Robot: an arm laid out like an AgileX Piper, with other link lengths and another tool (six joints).
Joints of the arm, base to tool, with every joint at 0 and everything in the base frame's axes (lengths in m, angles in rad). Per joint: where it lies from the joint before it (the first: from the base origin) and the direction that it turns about. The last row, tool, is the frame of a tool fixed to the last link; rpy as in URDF.
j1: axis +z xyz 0 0 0.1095
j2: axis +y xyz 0 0 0
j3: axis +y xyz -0.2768 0 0.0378
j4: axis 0.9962 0 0.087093 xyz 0.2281 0 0.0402
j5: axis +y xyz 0 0 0
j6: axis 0.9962 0 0.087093 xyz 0.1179 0 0.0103
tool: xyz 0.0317 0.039 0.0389 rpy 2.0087 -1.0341 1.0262
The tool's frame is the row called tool.
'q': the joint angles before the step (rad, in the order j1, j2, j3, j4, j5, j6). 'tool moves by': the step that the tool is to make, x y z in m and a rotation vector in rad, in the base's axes. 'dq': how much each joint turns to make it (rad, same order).
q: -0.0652, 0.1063, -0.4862, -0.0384, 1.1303, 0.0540
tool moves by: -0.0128, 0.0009, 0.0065, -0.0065, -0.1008, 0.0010
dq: 0.0010, -0.1010, -0.0001, 0.0001, 0.0001, 0.0000
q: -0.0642, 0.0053, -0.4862, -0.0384, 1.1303, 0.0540
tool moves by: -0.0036, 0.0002, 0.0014, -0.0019, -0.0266, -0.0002
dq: -0.0001, -0.0275, 0.0001, -0.0002, 0.0007, 0.0000
